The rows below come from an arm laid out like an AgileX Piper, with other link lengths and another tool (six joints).
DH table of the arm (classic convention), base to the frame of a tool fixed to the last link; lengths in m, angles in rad. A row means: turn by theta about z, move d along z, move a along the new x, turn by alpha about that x. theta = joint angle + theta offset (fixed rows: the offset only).
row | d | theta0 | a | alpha
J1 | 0.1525 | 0 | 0 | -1.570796
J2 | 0 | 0.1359 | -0.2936 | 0
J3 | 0 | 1.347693 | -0.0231 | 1.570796
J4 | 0.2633 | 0 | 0 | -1.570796
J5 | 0 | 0 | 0 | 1.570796
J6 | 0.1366 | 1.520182 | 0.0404 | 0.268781
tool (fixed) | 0.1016 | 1.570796 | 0 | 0
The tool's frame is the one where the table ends.
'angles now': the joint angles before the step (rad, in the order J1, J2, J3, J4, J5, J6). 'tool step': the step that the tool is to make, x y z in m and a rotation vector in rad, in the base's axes. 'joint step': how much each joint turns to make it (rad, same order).
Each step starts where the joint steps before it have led.
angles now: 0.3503 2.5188 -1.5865 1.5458 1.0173 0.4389
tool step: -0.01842 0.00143 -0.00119 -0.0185 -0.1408 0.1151
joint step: 0.0000 -0.0001 0.0000 -0.0531 0.0207 -0.1484
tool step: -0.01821 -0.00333 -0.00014 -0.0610 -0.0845 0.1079
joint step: 0.0000 -0.0302 0.0000 -0.1207 0.0052 -0.0339
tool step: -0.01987 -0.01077 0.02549 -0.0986 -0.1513 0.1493
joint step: 0.0000 -0.1105 0.0001 -0.2070 0.0089 -0.0010
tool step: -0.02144 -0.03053 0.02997 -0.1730 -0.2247 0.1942
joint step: 0.0000 -0.1626 -0.0001 -0.3069 0.0202 -0.0014
